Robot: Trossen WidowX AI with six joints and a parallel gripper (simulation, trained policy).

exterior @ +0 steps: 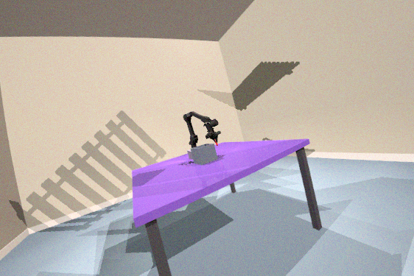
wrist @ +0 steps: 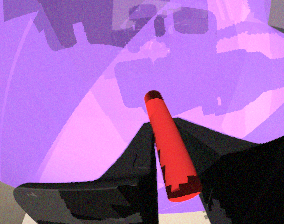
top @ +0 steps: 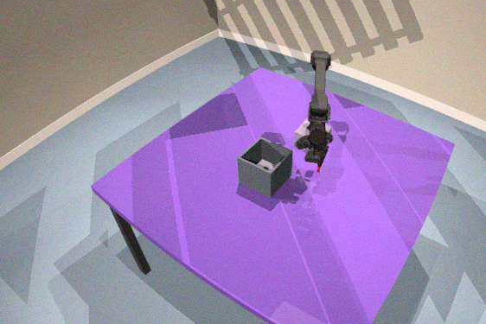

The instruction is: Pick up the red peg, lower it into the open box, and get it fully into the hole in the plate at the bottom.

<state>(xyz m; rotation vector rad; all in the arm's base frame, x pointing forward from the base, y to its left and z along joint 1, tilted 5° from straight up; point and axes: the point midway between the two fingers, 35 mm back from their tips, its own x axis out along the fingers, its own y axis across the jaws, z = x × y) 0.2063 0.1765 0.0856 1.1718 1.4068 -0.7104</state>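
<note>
Right now my gripper tip is 19 cm to the left of the plate, 12 cm short of it and 7 cm above it. Round my gripper tip: red peg 1 cm to the right, 1 cm above.
</note>
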